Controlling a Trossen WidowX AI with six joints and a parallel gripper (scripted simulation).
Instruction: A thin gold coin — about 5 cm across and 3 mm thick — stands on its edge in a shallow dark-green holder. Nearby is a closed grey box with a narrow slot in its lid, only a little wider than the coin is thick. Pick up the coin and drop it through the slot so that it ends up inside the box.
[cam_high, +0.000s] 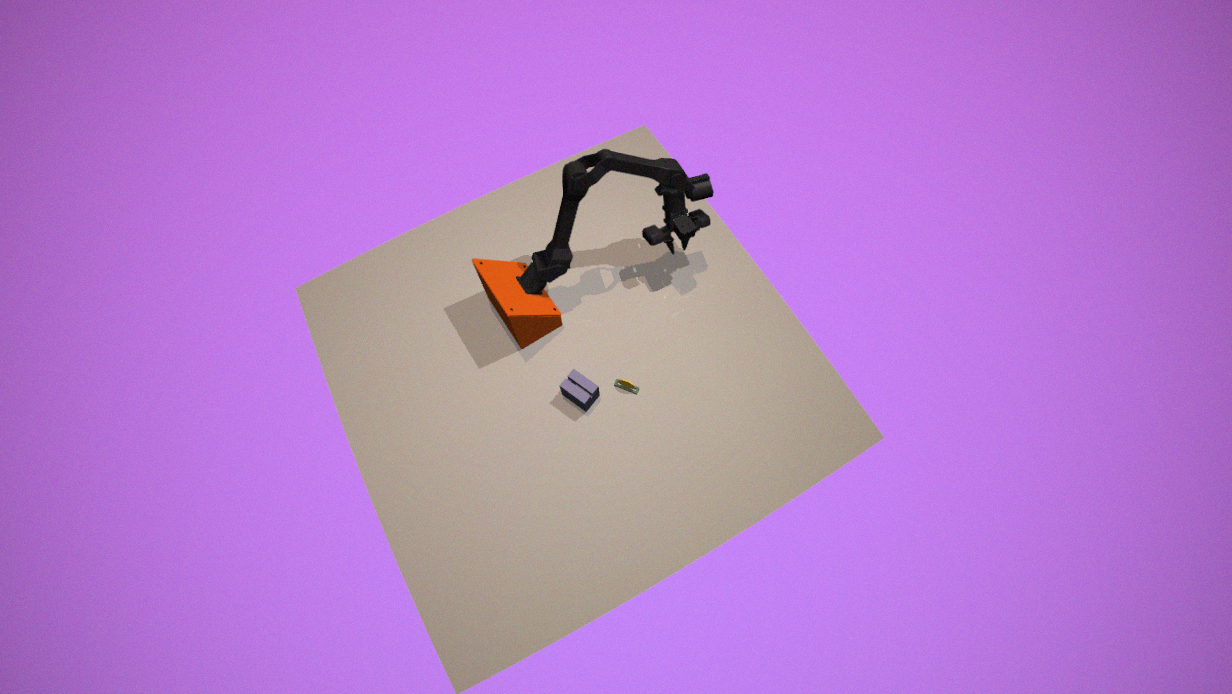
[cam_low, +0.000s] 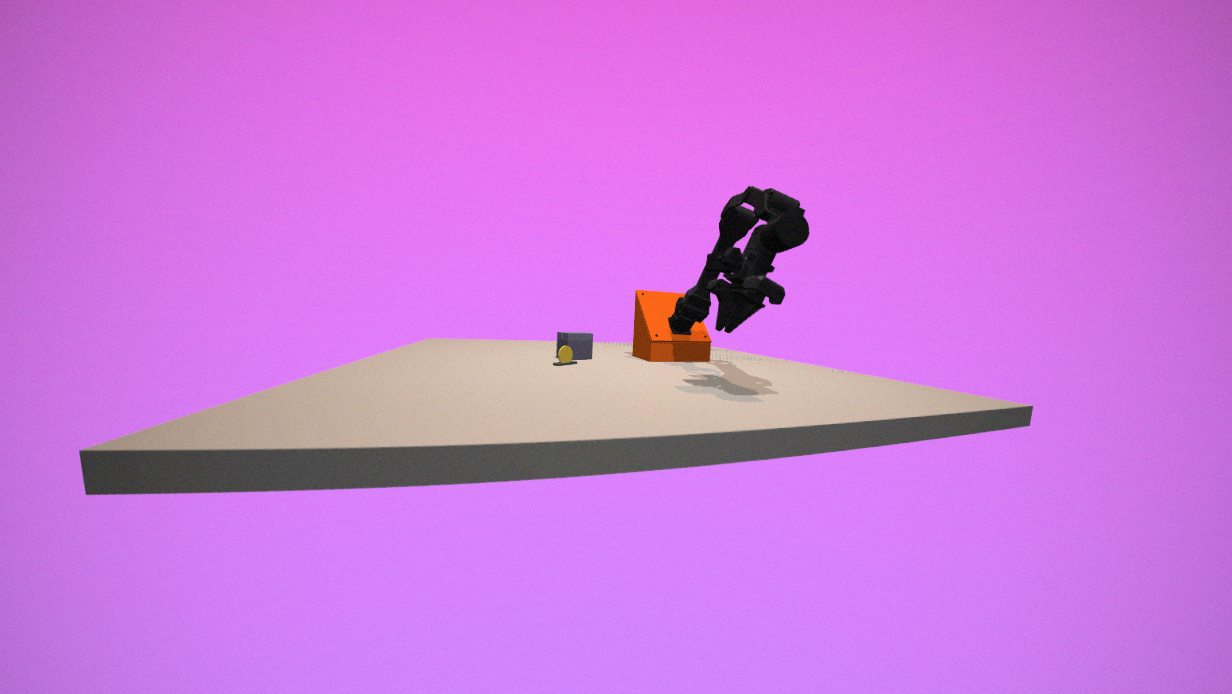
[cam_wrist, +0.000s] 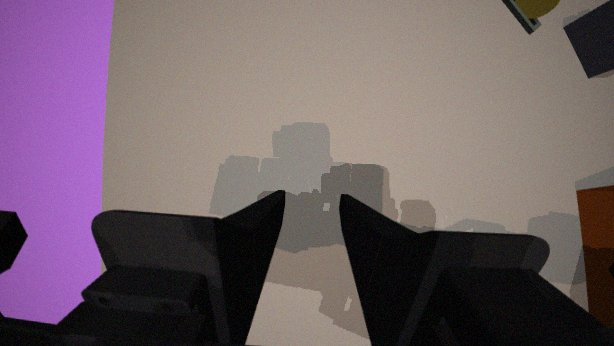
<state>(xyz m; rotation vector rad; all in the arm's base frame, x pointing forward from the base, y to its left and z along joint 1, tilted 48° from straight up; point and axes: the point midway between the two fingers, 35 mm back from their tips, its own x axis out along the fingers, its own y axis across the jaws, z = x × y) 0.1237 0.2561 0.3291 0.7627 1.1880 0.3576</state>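
The gold coin is 230 mm ahead of my gripper tip, 320 mm to the right of it and 80 mm below it.
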